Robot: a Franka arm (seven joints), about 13 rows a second.
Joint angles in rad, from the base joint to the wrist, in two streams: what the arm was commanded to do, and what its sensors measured. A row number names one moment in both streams.
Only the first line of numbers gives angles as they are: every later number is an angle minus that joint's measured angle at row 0.
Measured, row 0:
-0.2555, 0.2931, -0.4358, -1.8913, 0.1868, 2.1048, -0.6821
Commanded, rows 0 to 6:
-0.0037, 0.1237, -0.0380, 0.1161, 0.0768, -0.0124, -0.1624
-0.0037, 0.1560, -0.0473, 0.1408, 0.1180, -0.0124, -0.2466
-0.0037, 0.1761, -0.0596, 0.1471, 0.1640, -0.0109, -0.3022
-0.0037, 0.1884, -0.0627, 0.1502, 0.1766, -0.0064, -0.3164
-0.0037, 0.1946, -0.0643, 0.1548, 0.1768, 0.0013, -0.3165
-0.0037, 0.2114, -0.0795, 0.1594, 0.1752, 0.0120, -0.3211
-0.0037, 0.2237, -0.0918, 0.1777, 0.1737, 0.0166, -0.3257
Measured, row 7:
-0.0001, 0.1904, -0.0655, 0.1281, 0.1495, 0.0159, -0.2881
